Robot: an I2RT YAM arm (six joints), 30 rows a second.
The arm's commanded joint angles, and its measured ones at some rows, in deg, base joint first. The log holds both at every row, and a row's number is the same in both.
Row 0, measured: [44.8 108.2 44.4 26.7 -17.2 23.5]
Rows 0 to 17, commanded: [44.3 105.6 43.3 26.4 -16.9 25.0]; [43.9 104.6 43.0 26.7 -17.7 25.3]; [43.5 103.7 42.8 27.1 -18.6 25.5]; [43.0 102.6 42.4 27.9 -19.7 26.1]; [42.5 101.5 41.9 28.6 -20.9 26.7]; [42.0 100.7 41.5 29.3 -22.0 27.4]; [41.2 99.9 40.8 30.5 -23.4 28.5]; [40.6 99.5 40.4 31.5 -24.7 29.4]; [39.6 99.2 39.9 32.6 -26.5 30.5]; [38.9 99.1 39.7 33.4 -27.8 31.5]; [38.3 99.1 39.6 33.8 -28.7 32.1]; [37.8 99.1 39.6 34.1 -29.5 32.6]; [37.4 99.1 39.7 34.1 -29.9 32.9]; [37.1 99.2 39.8 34.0 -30.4 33.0]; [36.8 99.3 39.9 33.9 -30.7 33.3]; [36.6 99.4 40.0 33.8 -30.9 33.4]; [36.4 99.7 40.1 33.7 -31.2 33.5]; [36.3 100.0 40.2 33.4 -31.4 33.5]
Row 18, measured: [36.6 100.1 40.3 30.5 -28.8 32.2]
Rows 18 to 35, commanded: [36.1 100.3 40.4 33.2 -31.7 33.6]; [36.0 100.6 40.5 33.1 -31.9 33.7]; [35.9 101.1 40.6 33.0 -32.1 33.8]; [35.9 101.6 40.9 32.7 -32.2 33.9]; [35.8 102.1 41.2 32.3 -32.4 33.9]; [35.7 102.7 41.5 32.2 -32.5 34.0]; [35.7 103.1 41.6 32.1 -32.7 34.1]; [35.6 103.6 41.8 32.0 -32.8 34.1]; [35.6 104.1 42.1 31.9 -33.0 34.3]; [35.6 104.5 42.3 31.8 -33.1 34.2]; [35.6 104.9 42.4 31.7 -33.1 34.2]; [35.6 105.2 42.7 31.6 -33.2 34.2]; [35.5 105.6 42.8 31.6 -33.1 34.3]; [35.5 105.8 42.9 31.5 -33.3 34.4]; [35.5 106.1 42.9 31.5 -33.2 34.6]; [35.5 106.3 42.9 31.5 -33.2 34.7]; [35.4 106.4 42.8 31.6 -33.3 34.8]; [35.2 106.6 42.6 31.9 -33.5 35.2]
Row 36, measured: [35.7 105.5 41.7 30.0 -32.7 34.4]
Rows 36 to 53, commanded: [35.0 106.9 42.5 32.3 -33.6 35.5]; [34.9 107.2 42.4 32.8 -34.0 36.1]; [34.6 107.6 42.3 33.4 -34.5 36.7]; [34.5 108.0 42.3 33.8 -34.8 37.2]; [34.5 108.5 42.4 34.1 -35.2 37.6]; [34.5 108.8 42.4 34.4 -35.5 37.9]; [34.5 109.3 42.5 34.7 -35.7 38.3]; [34.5 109.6 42.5 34.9 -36.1 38.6]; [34.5 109.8 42.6 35.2 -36.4 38.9]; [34.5 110.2 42.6 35.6 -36.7 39.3]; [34.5 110.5 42.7 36.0 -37.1 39.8]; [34.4 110.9 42.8 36.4 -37.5 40.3]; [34.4 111.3 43.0 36.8 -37.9 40.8]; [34.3 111.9 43.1 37.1 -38.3 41.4]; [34.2 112.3 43.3 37.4 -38.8 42.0]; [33.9 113.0 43.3 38.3 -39.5 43.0]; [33.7 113.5 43.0 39.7 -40.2 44.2]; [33.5 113.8 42.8 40.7 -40.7 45.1]
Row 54, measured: [34.2 112.0 42.4 35.7 -38.4 41.8]
